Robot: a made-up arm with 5 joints.
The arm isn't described. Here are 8 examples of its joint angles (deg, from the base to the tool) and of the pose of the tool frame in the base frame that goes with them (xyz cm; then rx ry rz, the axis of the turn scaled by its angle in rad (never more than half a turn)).
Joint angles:
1: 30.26 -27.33 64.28 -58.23 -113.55
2: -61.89 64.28 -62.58 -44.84 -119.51
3: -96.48 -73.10 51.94 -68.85 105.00
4: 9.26 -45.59 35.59 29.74 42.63
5: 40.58 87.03 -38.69 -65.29 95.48
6: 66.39 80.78 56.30 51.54 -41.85
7: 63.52 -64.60 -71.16 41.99 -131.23
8: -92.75 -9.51 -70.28 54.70 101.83
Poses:
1: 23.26 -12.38 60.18 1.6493 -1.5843 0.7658
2: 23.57 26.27 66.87 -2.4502 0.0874 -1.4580
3: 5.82 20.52 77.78 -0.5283 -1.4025 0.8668
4: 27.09 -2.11 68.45 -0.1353 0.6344 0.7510
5: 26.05 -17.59 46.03 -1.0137 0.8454 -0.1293
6: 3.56 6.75 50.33 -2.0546 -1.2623 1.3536
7: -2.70 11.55 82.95 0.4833 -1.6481 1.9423
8: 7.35 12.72 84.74 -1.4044 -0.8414 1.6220
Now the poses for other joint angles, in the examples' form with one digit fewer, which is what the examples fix.
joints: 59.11 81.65 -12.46 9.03 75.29
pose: 13.0 -11.1 41.6 0.606 1.495 0.521
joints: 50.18 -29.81 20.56 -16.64 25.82
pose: 22.6 -17.5 72.3 -0.327 -0.106 -0.021
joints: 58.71 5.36 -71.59 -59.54 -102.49
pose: 9.6 -9.3 88.7 -0.393 -1.391 2.064
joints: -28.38 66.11 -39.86 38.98 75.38
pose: 27.7 11.8 52.0 -0.778 1.503 1.595
